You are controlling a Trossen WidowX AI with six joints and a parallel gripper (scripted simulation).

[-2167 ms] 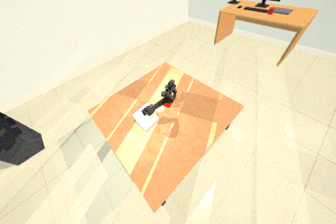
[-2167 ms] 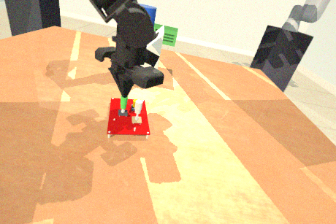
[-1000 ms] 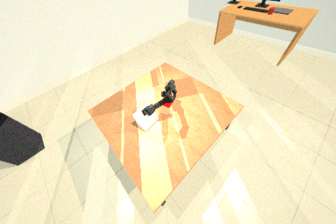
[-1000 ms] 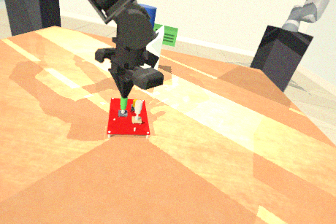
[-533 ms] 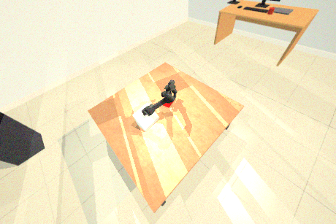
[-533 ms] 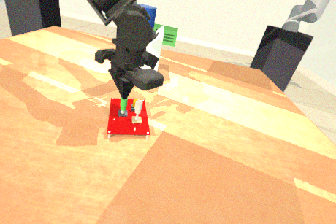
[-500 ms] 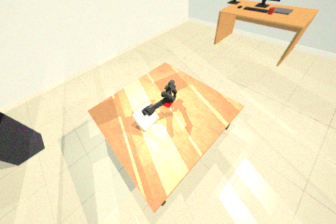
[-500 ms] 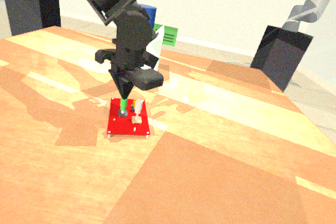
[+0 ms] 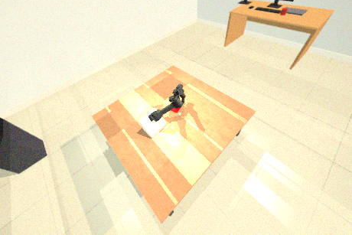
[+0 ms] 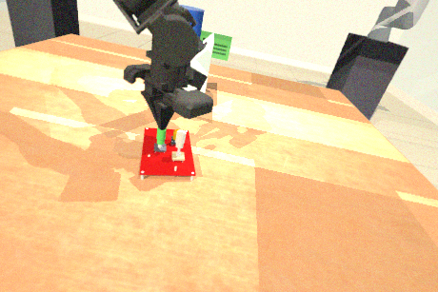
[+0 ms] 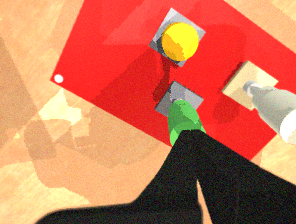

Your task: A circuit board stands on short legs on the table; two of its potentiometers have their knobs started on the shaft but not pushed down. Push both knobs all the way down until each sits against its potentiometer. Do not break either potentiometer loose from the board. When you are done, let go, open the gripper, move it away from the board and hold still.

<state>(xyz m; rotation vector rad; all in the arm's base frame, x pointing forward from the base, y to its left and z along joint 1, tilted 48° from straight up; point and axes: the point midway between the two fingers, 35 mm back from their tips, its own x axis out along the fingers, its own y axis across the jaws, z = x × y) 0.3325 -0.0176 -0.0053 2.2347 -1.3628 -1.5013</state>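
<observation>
The green knob lies 2 cm below my gripper tip. Also, from my gripper tip: cream knob 4 cm to the left, 2 cm ahead, 1 cm below.
</observation>
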